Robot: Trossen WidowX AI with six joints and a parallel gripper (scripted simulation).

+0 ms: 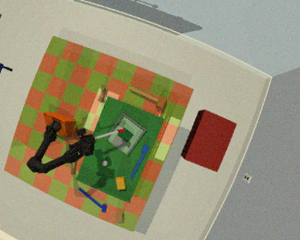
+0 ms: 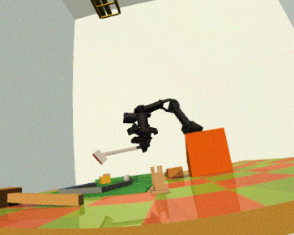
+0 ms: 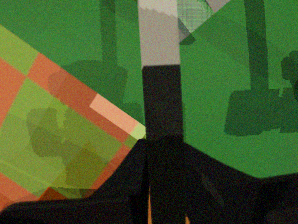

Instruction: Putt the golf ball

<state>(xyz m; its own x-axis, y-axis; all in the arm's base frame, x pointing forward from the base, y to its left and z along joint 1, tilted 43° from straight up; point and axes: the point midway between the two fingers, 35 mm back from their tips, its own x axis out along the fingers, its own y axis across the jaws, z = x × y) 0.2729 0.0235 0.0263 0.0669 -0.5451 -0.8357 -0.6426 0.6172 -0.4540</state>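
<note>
Right now the red putter is 9 cm ahead of my gripper tip, 8 cm to the left of it and 1 cm above it. The rest, counted from my gripper tip: green course: 21 cm ahead, 2 cm to the right, 15 cm below; wooden stand: 8 cm behind, 33 cm to the left, 11 cm below; white golf ball: 15 cm ahead, 16 cm to the right, 12 cm below.
</note>
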